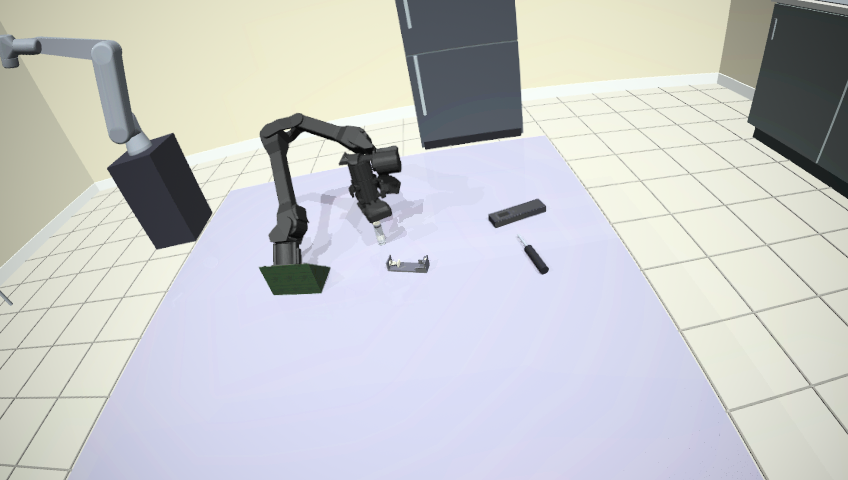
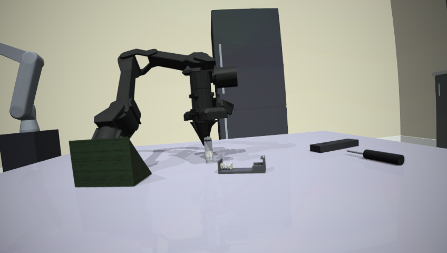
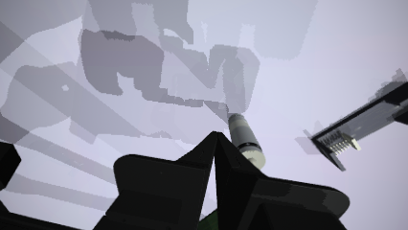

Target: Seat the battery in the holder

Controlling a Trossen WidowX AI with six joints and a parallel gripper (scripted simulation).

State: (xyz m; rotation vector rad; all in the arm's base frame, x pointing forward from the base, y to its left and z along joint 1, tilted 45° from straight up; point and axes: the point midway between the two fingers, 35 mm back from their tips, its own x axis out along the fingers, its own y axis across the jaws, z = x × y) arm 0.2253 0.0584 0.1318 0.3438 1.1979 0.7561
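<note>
The battery is 10 mm ahead of my gripper tip, 20 mm to the right of it and 10 mm below it. From my gripper tip the other things lie so: black screwdriver: 380 mm ahead, 170 mm to the right, 30 mm below; flat black bar: 390 mm ahead, 10 mm to the right, 30 mm below.
</note>
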